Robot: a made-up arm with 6 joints.
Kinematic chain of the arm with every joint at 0, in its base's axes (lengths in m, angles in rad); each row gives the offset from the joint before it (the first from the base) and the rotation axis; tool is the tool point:
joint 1: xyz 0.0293 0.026 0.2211 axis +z
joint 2: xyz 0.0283 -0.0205 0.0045 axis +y
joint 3: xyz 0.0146 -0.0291 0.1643 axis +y
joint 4: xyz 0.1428 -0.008 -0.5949 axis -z
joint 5: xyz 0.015 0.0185 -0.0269 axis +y
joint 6: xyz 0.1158 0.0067 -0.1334 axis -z
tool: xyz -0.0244 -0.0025 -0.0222
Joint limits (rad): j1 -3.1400..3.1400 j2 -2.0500..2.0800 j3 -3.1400..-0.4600 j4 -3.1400..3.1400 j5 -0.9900..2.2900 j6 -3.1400..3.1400
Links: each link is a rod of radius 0.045 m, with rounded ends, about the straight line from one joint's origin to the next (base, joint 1, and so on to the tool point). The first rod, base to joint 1, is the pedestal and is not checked.
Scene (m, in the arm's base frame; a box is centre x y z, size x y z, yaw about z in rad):
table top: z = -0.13
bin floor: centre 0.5 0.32 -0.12 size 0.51 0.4 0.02 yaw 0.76
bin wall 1: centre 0.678 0.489 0 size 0.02 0.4 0.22 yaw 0.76
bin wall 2: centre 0.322 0.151 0 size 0.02 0.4 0.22 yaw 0.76
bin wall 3: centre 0.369 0.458 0 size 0.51 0.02 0.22 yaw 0.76
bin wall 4: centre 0.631 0.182 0 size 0.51 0.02 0.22 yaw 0.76
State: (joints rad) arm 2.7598 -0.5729 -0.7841 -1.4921 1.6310 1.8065
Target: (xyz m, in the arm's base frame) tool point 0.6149 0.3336 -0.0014
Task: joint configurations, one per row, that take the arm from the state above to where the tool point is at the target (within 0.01 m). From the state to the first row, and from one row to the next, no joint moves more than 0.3 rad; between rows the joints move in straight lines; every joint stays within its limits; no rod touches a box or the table.
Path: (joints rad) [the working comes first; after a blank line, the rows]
Joints at the target: 0.8128 -0.2161 -0.6479 -1.6433 1.6825 1.8608
Straight joint move there: touches bin wall 3.

1: 2.4863 -0.5631 -0.7728 -1.5045 1.6828 1.8075
2: 2.2127 -0.5533 -0.7614 -1.5170 1.7346 1.8084
3: 1.9392 -0.5434 -0.7501 -1.5294 1.7865 1.8094
4: 1.6656 -0.5336 -0.7388 -1.5418 1.8383 1.8104
5: 1.3921 -0.5238 -0.7275 -1.5543 1.8901 1.8114
6: 1.1185 -0.5140 -0.7161 -1.5667 1.9419 1.8123
7: 0.8450 -0.5042 -0.7048 -1.5792 1.9937 1.8133
8: 0.8289 -0.3601 -0.6763 -1.6112 1.8381 1.8371
9: 0.8128 -0.2161 -0.6479 -1.6433 1.6825 1.8608

